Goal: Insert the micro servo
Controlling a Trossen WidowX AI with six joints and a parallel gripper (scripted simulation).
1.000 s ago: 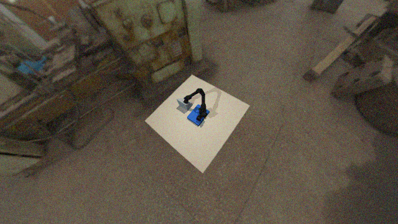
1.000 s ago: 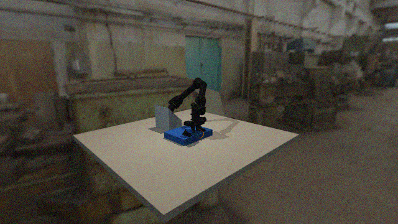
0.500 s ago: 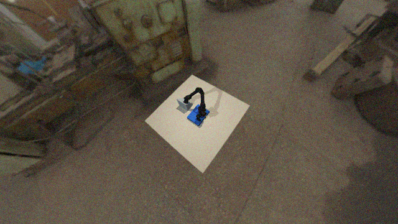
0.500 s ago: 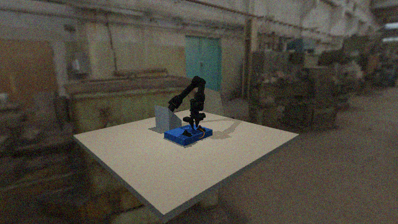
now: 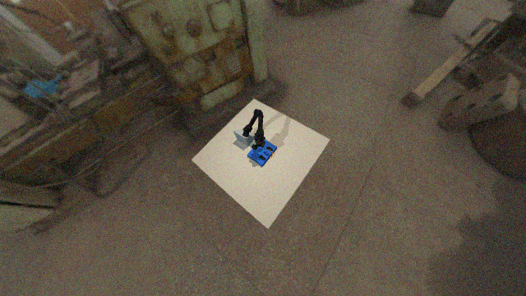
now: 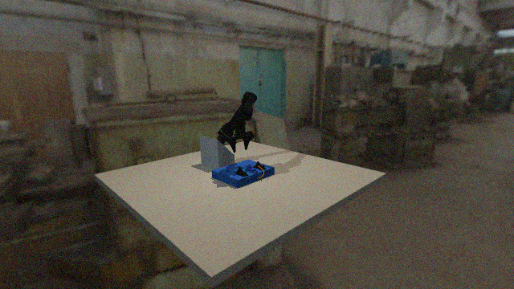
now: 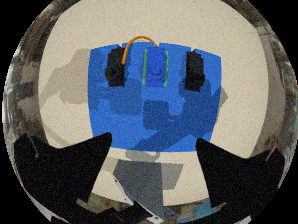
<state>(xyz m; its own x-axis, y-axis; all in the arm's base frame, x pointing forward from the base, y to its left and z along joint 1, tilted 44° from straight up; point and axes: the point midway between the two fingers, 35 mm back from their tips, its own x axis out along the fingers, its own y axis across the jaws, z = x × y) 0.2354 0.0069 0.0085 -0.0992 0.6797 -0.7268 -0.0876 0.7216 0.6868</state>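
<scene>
Now: the blue robot deck 13 cm below my gripper tip and 2 cm behind it.
</scene>
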